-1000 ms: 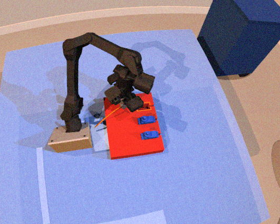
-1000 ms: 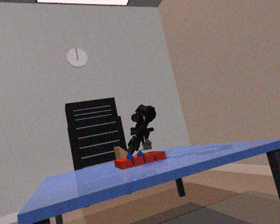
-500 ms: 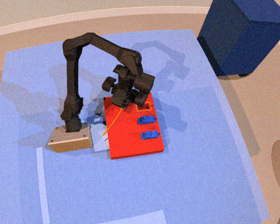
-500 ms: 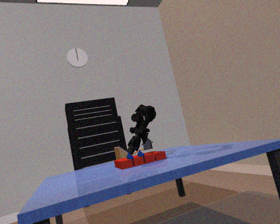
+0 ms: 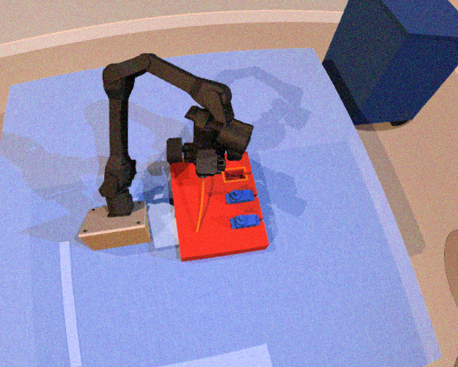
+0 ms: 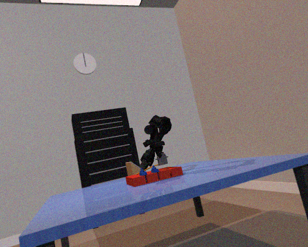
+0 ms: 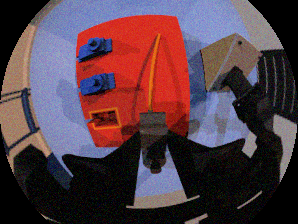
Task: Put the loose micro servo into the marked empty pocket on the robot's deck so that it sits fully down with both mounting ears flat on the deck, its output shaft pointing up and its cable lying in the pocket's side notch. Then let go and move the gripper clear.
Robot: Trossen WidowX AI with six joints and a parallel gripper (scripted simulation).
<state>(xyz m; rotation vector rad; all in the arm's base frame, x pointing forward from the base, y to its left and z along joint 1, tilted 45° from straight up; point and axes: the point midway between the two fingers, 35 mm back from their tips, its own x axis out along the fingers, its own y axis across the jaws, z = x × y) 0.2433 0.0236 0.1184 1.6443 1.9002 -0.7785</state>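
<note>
Now: gripper tip 10 cm above the red deck and 8 cm to the left of it.
</note>
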